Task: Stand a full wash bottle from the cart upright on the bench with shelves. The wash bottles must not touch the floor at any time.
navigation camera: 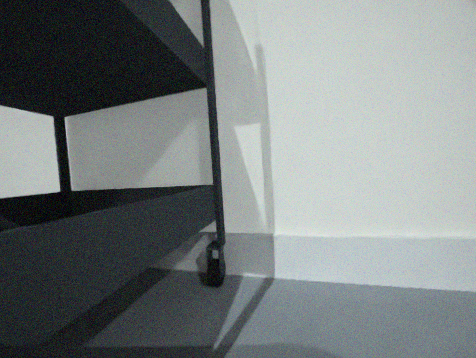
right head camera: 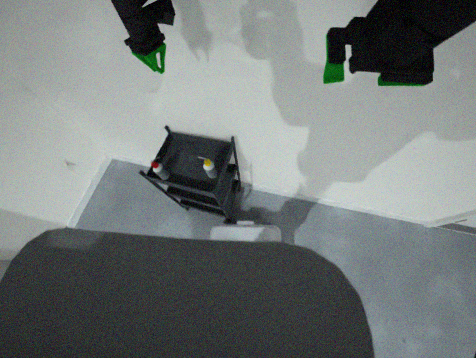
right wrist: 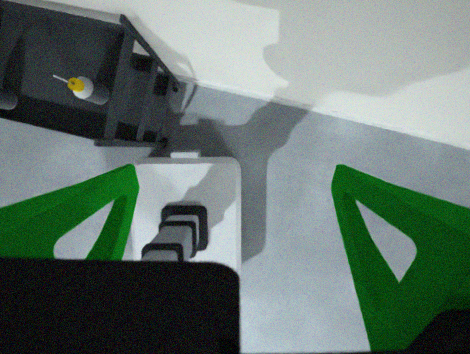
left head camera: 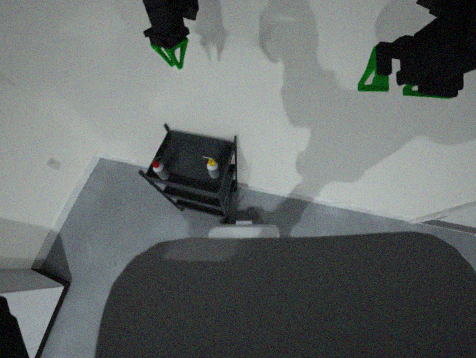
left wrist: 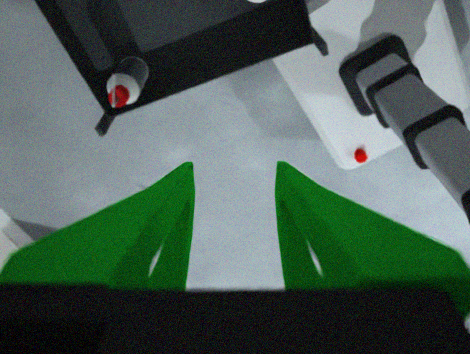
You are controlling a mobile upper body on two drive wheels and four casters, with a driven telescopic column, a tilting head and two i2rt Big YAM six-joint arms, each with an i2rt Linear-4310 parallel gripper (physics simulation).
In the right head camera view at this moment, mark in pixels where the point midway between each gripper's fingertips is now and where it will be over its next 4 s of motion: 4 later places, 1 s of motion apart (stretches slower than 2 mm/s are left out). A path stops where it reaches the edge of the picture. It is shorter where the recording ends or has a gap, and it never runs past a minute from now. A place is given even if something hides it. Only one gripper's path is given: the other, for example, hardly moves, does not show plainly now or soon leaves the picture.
My left gripper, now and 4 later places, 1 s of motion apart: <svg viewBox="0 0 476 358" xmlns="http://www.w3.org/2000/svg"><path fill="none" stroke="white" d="M159 71L174 68L177 97L192 112L199 126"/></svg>
